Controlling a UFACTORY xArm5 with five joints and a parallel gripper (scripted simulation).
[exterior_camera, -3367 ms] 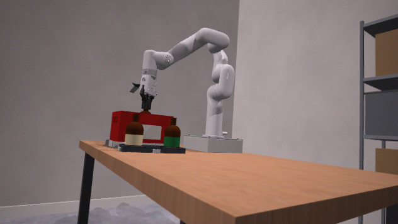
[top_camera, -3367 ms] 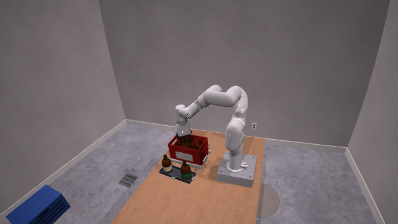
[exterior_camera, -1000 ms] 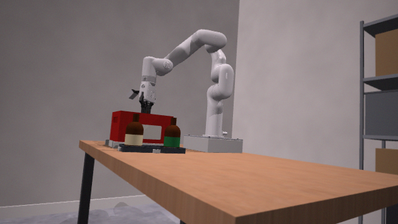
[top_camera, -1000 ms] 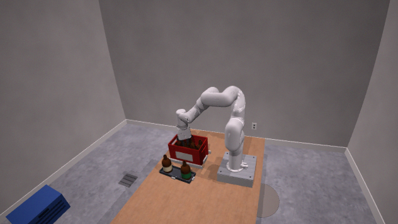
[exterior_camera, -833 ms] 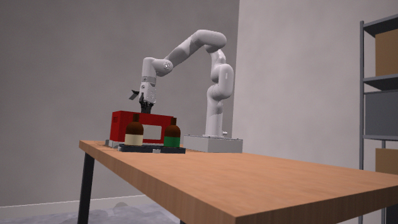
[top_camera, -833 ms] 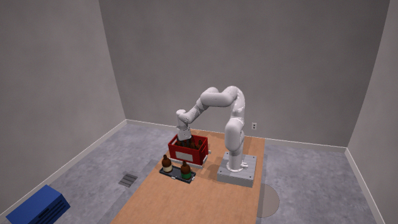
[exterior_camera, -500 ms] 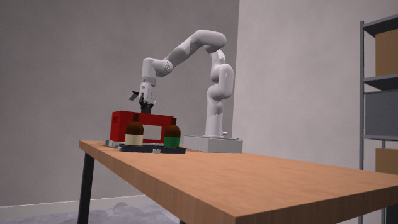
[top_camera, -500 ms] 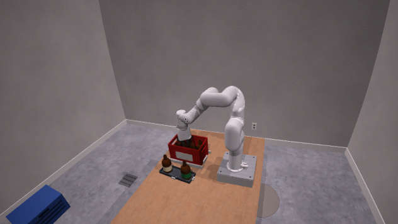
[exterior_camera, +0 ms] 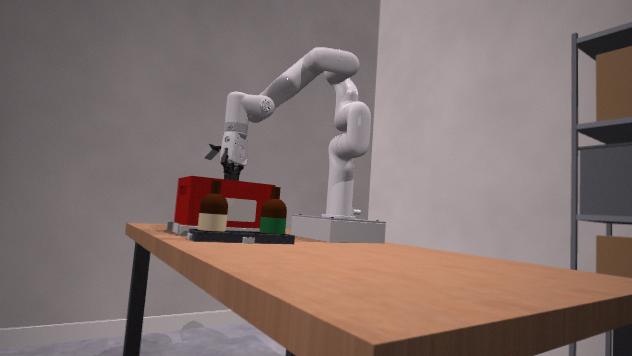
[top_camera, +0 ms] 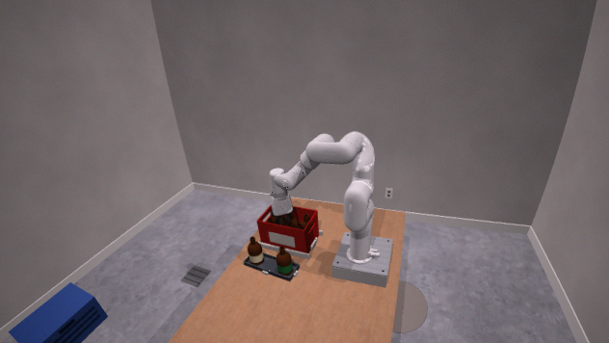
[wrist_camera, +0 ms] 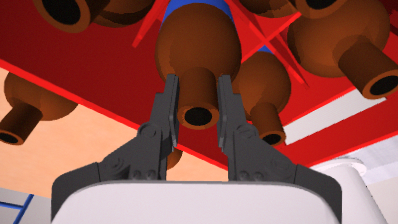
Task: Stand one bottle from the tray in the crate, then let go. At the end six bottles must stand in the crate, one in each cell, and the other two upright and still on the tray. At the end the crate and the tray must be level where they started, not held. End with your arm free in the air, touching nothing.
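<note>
The red crate lies 90 mm below my hand and 40 mm to the right of it. Round my hand: dark tray: 170 mm to the left, 170 mm below, 30 mm ahead.
</note>
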